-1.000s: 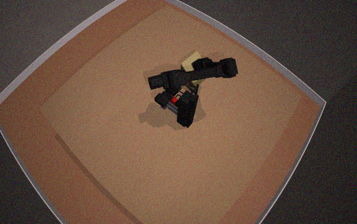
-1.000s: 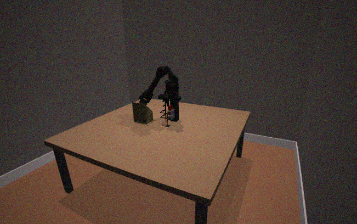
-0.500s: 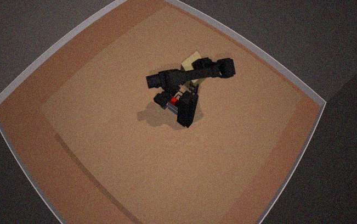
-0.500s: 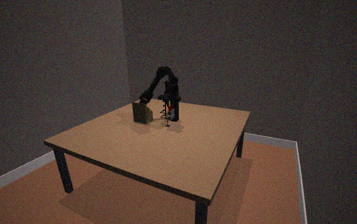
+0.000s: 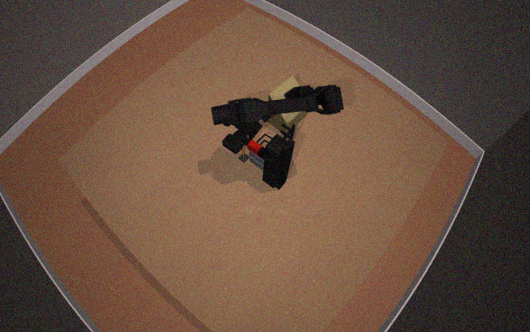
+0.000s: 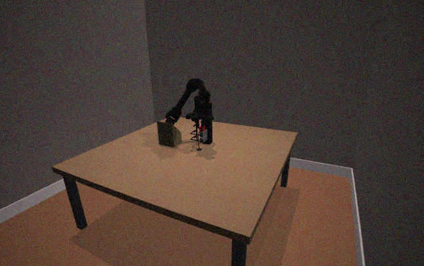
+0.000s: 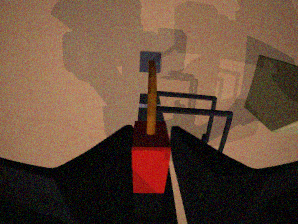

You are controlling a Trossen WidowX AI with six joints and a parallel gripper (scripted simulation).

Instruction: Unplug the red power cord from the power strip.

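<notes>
Right now my gripper tip is 1 cm past the red plug and 5 cm to the right of it. The rest, counted from my gripper tip: black power strip: 2 cm behind, 12 cm to the left, 2 cm below.
</notes>
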